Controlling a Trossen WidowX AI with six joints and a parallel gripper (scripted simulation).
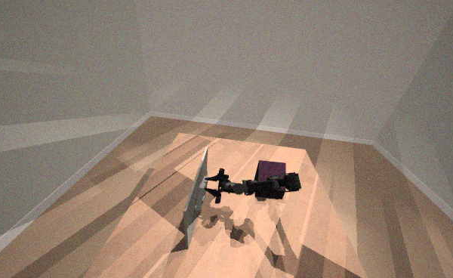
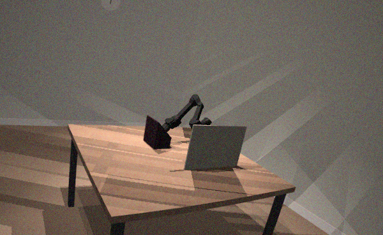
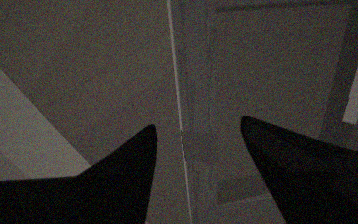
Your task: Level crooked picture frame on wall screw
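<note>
Right now the picture frame is 5 cm below my gripper tip, 2 cm to the left of it and 2 cm ahead of it. Also, from my gripper tip: grey wall panel: 5 cm below, 3 cm ahead, 2 cm to the left.
</note>
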